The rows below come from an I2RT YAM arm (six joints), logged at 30 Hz.
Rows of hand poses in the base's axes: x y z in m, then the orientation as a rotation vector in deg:
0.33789 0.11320 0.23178 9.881 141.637 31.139
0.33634 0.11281 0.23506 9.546 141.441 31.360
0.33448 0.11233 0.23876 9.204 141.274 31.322
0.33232 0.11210 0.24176 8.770 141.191 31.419
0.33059 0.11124 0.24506 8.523 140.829 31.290
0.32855 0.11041 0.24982 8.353 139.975 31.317
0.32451 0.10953 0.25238 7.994 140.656 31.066
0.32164 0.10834 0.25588 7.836 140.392 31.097
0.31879 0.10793 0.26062 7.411 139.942 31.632
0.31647 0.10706 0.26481 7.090 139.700 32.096
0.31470 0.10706 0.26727 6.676 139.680 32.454
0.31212 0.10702 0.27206 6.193 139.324 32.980
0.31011 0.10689 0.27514 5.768 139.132 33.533
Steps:
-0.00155 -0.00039 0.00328 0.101 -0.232 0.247
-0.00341 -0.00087 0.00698 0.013 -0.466 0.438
-0.00557 -0.00110 0.00998 -0.008 -0.622 0.746
-0.00730 -0.00196 0.01328 -0.119 -1.034 0.809
-0.00934 -0.00279 0.01804 -0.050 -1.886 0.757
-0.01338 -0.00367 0.02060 -0.382 -1.331 1.082
-0.01625 -0.00486 0.02410 -0.369 -1.612 1.145
-0.01910 -0.00527 0.02884 -0.036 -2.066 1.489
-0.02142 -0.00614 0.03303 0.248 -2.306 1.784
-0.02319 -0.00614 0.03549 0.413 -2.362 2.163
-0.02577 -0.00618 0.04028 0.718 -2.731 2.567
-0.02778 -0.00631 0.04336 1.038 -2.925 2.971

